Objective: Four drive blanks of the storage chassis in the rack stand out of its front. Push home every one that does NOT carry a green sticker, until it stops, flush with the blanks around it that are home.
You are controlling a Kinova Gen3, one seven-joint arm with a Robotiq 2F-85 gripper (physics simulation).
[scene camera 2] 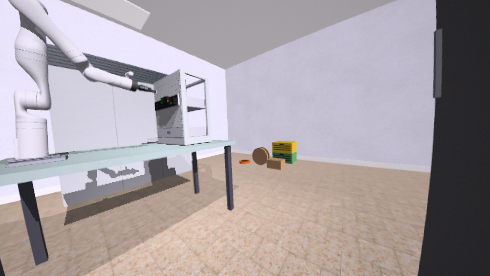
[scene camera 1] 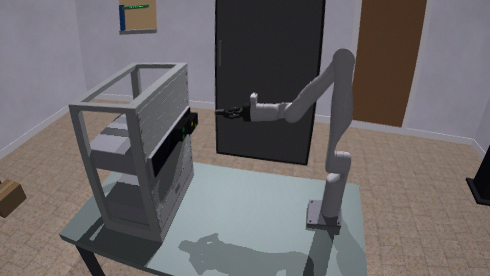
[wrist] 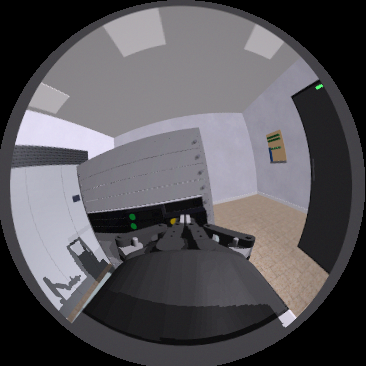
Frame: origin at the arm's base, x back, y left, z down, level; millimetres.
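Seen in the pictures: gripper, between the fingertips: (scene camera 2: 156, 92) (scene camera 1: 215, 112) (wrist: 184, 220); arm's base, origin of its link: (scene camera 2: 33, 157) (scene camera 1: 329, 210).
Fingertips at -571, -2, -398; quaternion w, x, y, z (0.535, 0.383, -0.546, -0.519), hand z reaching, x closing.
Offsets run from my fingertips to a thing's top centre, as dx, dy, dz. "*": to the spot under its first point. Level surfaces: height alone.
The black storage chassis {* -80, +298, +53} (scene camera 1: 164, 154) (scene camera 2: 161, 106) (wrist: 107, 220) runs across the front of the grey rack (scene camera 1: 137, 150) (scene camera 2: 183, 112) (wrist: 142, 172). Dark blanks stand out near its far end in scene camera 1. Two green stickers, an upper one {* -70, +157, +20} (wrist: 132, 217) and a lower one {* -69, +164, +47} (wrist: 133, 226), sit one above the other in the wrist view. A yellow sticker {-90, +49, +36} (wrist: 173, 221) shows right of them, beside my fingertips. How far each blank stands out is hard to tell. My gripper (scene camera 1: 217, 112) (scene camera 2: 154, 91) (wrist: 184, 220) is shut and empty, in front of the chassis and apart from it. It hides part of the chassis's right end in the wrist view.
Grey panels with small knobs at the right edge (wrist: 200, 173) lie above the chassis. The rack stands on the pale green table {dz +424} (scene camera 1: 230, 200) (scene camera 2: 125, 151). A black cabinet (scene camera 1: 267, 75) (wrist: 330, 175) stands beyond the arm. Crates (scene camera 2: 284, 152) and a box (scene camera 2: 276, 164) lie on the floor.
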